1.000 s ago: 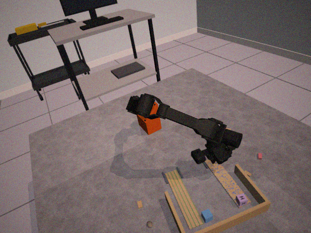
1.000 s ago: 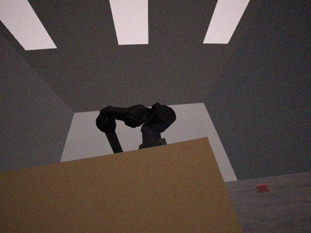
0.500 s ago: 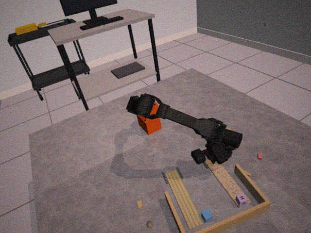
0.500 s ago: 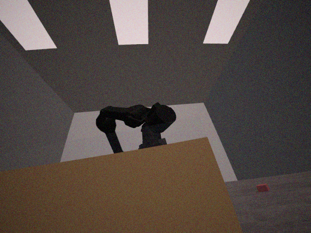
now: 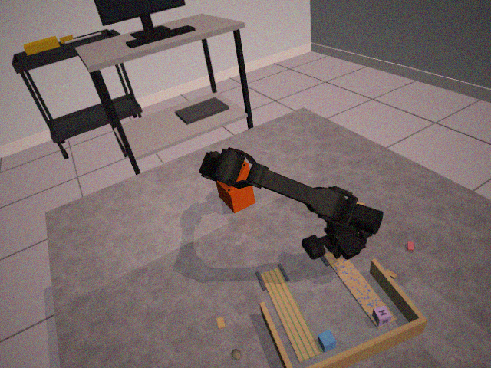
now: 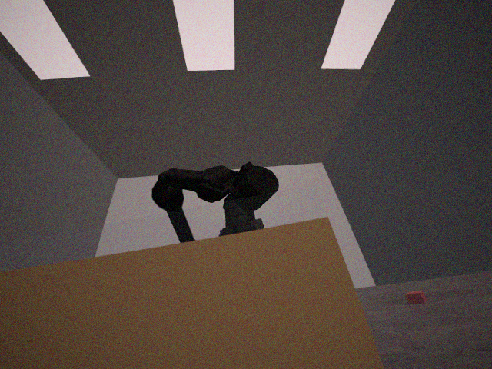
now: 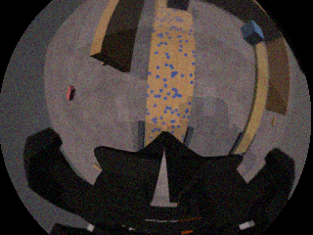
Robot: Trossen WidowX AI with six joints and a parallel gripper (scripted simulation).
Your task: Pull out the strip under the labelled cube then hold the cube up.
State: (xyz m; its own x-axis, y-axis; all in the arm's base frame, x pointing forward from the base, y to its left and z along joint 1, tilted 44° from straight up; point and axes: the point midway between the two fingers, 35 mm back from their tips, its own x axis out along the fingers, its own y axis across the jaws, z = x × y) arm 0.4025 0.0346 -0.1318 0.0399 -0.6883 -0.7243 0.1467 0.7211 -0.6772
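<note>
Right now my gripper tip is 100 mm short of the strip and 10 mm to the left of it. From my gripper tip the other things lie so: labelled cube: 200 mm ahead, 40 mm to the right, 20 mm above; red block: 190 mm to the left, 90 mm ahead.
</note>
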